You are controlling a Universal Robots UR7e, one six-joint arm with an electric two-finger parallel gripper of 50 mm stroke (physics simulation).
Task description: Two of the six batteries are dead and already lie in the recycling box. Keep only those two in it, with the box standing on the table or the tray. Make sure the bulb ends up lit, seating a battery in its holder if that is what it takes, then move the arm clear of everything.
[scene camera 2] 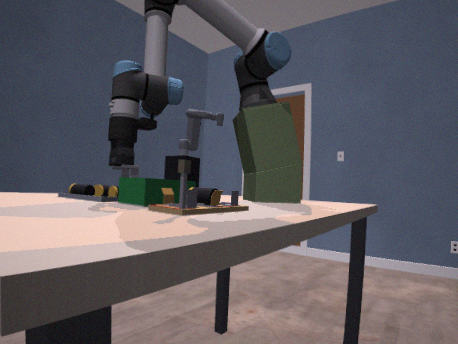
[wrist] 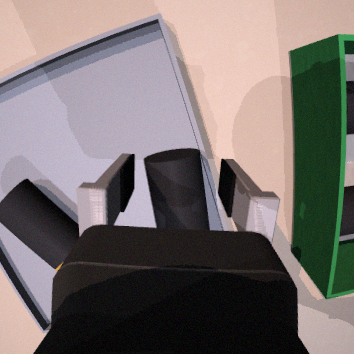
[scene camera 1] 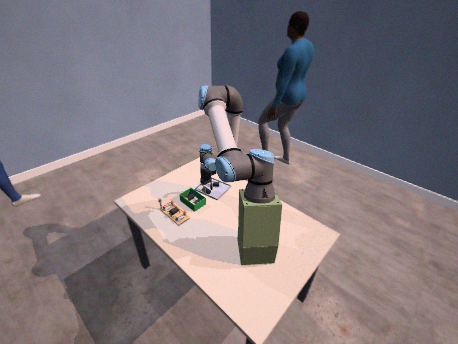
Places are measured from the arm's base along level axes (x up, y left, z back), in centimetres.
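Pixels of known places: gripper, fingertip midpoint: (wrist: 176,173) (scene camera 1: 208,190); arm's base, origin of the base link: (scene camera 2: 259,110) (scene camera 1: 259,196).
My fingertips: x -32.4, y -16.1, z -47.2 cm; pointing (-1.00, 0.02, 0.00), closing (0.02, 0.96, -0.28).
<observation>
Ahead of a thing's pixels: the offset from my fingertips to its top centre. Level surfaces: height alone.
My gripper (scene camera 1: 208,185) (scene camera 2: 130,173) (wrist: 176,173) is open, its fingers on either side of a dark battery @[dx +1.0, dy -0.3, dz -2.0 cm] (wrist: 179,200) lying on the grey tray @[dx -1.5, dy -6.9, dz -1.2 cm] (scene camera 1: 218,193) (scene camera 2: 75,196) (wrist: 115,110). Nothing is gripped; the battery's near end is hidden by the gripper body. Another dark battery @[dx +1.0, dy -9.7, dz -1.7 cm] (wrist: 37,220) lies on the tray, left of the fingers. The green recycling box @[dx +3.3, dy +13.1, dz -2.3 cm] (scene camera 1: 196,206) (scene camera 2: 134,191) (wrist: 315,150) stands beside the tray; two dark batteries partly show inside it in the wrist view. A dark battery @[dx +1.9, dy +27.8, dz -4.6 cm] (scene camera 1: 174,211) (scene camera 2: 204,195) is on the holder board (scene camera 2: 200,210). I cannot tell whether the bulb is lit.
The box wall rises to the right of the fingers in the wrist view. The holder board's upright post @[dx +4.3, dy +30.3, dz -14.1 cm] (scene camera 2: 183,187) stands on the box's other side from the tray. The arm's green pedestal (scene camera 1: 259,230) (scene camera 2: 270,150) stands on the table @[dx -2.7 cm] (scene camera 1: 215,265) (scene camera 2: 75,250).
</observation>
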